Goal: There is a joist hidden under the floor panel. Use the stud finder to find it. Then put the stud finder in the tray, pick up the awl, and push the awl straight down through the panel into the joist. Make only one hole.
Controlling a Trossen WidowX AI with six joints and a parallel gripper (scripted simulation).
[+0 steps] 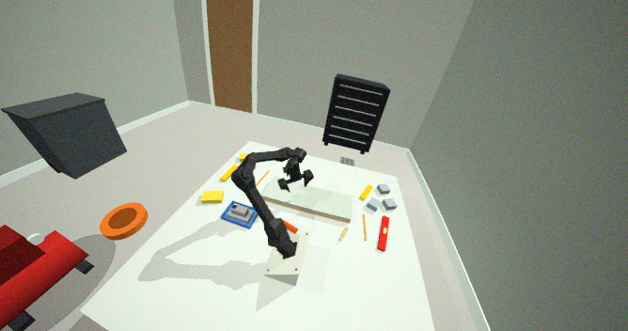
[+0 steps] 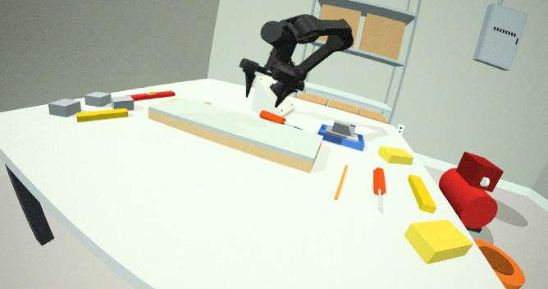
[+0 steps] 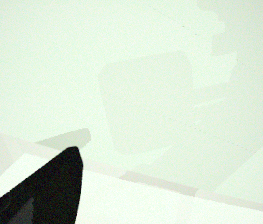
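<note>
Right now the awl is 27 cm to the right of my gripper tip, 20 cm behind it and 10 cm below it. The rest, counted from my gripper tip: stud finder 29 cm to the left, 16 cm behind, 6 cm below; then blue tray 27 cm to the left, 16 cm behind, 9 cm below; then red level 52 cm to the right, 14 cm behind, 9 cm below.
</note>
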